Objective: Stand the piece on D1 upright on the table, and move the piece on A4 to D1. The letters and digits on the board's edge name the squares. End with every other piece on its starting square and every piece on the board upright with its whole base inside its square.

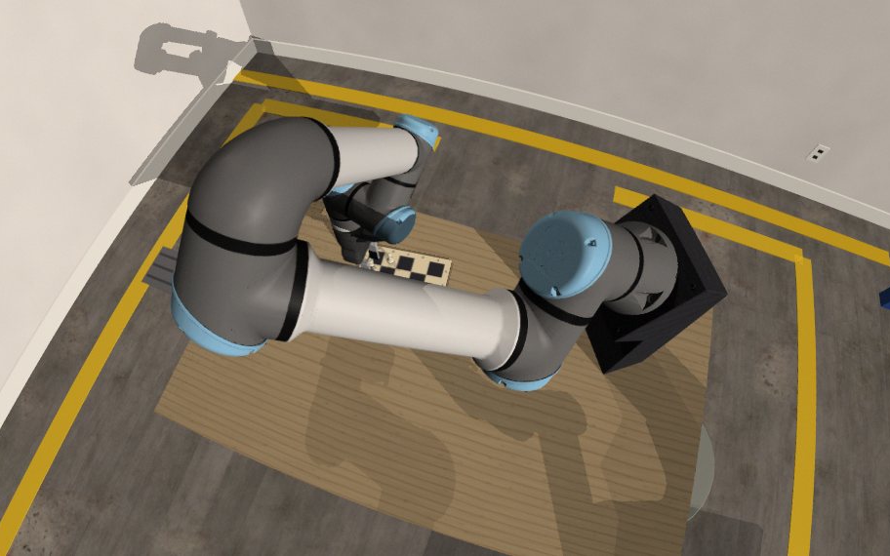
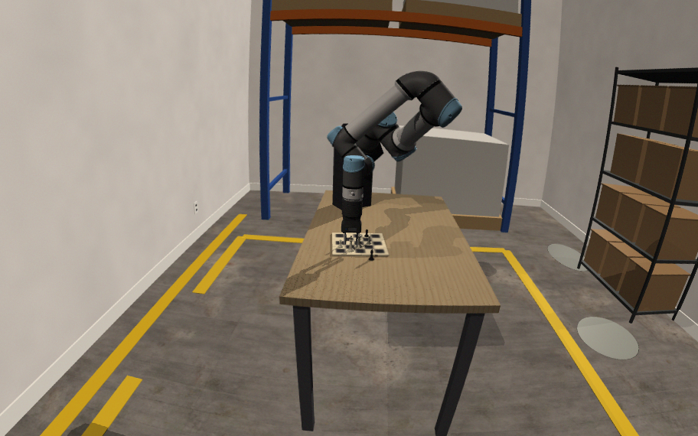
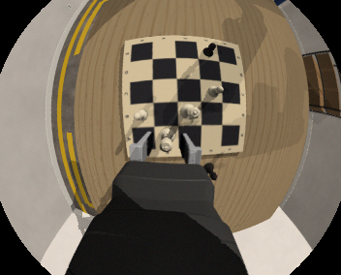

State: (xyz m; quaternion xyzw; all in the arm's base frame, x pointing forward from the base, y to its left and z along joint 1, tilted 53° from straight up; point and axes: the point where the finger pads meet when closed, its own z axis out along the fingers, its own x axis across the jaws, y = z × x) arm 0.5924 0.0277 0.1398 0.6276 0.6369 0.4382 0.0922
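Right now my hand is 8 cm past the chessboard, 1 cm to the right of it and 5 cm above it.
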